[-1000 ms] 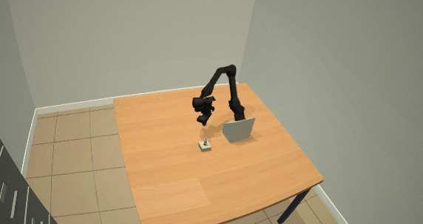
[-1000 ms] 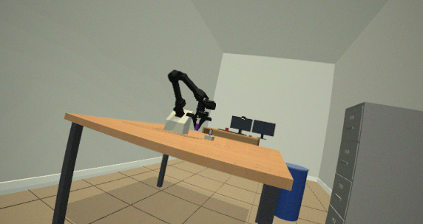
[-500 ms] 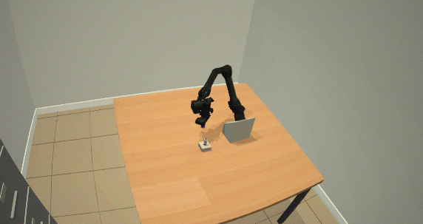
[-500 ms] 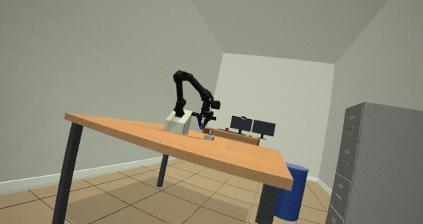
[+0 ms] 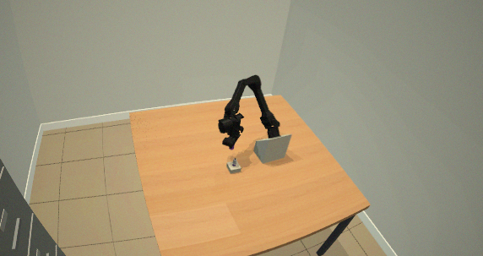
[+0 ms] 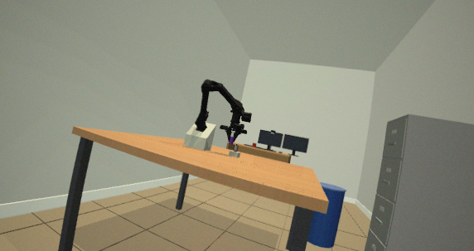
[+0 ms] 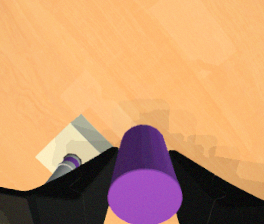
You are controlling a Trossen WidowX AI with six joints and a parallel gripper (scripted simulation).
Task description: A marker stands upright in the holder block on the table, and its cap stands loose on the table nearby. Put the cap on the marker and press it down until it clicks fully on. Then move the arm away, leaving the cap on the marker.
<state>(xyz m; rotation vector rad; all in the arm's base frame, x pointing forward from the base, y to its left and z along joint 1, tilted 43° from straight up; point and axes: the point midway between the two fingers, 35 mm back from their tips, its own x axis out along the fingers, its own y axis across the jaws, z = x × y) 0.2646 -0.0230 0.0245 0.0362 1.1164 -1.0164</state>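
Right now my gripper tip is 9 cm to the right of the holder block, 8 cm above it and 1 cm short of it. The rest, counted from my gripper tip: purple cap: 1 cm above.
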